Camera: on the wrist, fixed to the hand. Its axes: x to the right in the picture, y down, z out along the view.
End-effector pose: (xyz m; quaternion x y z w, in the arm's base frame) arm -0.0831 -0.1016 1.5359 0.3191 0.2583 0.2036 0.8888
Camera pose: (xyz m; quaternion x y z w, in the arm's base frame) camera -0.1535 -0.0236 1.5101 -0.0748 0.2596 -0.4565 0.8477
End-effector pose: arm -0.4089 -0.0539 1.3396 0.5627 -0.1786 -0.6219 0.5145
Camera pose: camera -0.3033 -0.0367 1.3557 0.3582 0.2995 -0.8842 0.0112
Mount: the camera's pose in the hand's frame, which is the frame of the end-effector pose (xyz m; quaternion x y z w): -0.0056 0.0522 -0.0946 -0.1662 -0.1187 -0.6805 0.7037
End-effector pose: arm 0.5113 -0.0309 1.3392 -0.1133 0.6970 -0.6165 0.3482
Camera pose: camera 0.4704 0.0574 1.2919 0.6851 -0.4745 0.5415 0.1106
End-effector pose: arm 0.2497 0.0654 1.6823 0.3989 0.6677 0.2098 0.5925
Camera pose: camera 0.1737 0.1102 1.7449 -0.2472 0.6361 -0.1919 0.7053
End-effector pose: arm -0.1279 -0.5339 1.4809 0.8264 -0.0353 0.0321 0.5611
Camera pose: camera -0.1397 -0.4650 1.5635 0.5161 0.4656 -0.4632 0.5498
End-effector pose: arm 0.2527 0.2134 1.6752 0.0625 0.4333 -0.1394 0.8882
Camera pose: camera 0.1940 0.2862 1.6208 -0.4151 0.2652 -0.6379 0.5920
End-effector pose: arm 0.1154 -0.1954 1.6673 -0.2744 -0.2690 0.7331 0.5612
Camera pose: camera 0.1480 -0.2044 1.5645 -0.0163 -0.5645 0.1218 0.8162
